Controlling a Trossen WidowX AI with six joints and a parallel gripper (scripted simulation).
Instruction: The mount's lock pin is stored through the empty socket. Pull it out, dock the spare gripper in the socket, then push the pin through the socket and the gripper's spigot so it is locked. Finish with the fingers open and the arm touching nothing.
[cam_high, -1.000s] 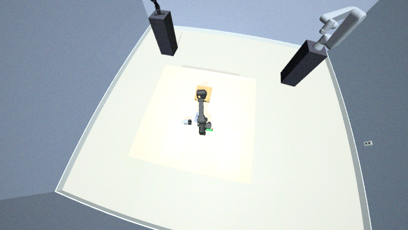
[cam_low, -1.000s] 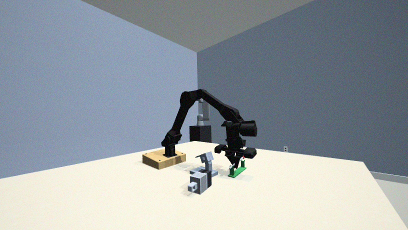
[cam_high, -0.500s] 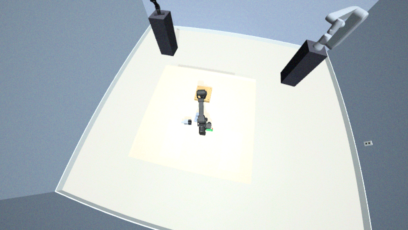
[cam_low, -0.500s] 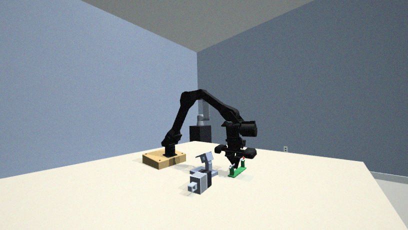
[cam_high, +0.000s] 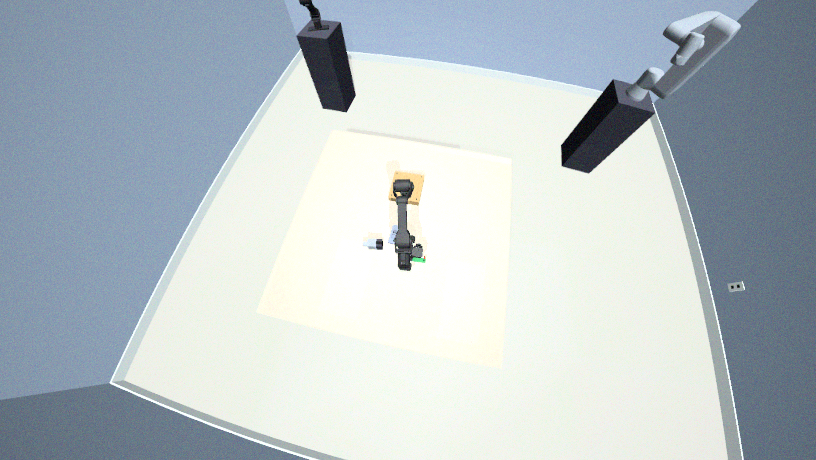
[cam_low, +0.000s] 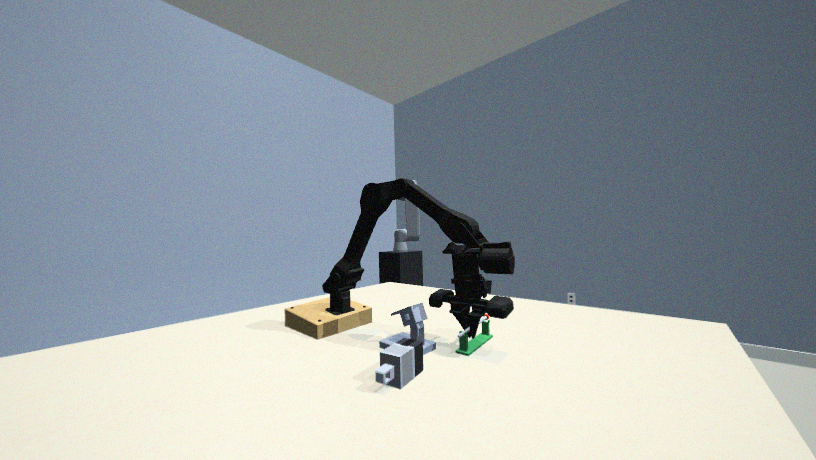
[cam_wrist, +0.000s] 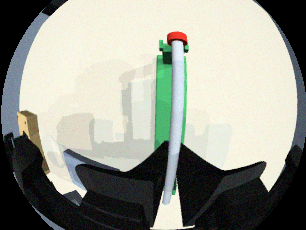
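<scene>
My gripper tip is now 2 cm to the right of the green cradle. From my gripper tip the other things lie so: grey mount (10 cm behind, 10 cm to the right, 3 cm above); then spare gripper (2 cm behind, 22 cm to the right).
</scene>
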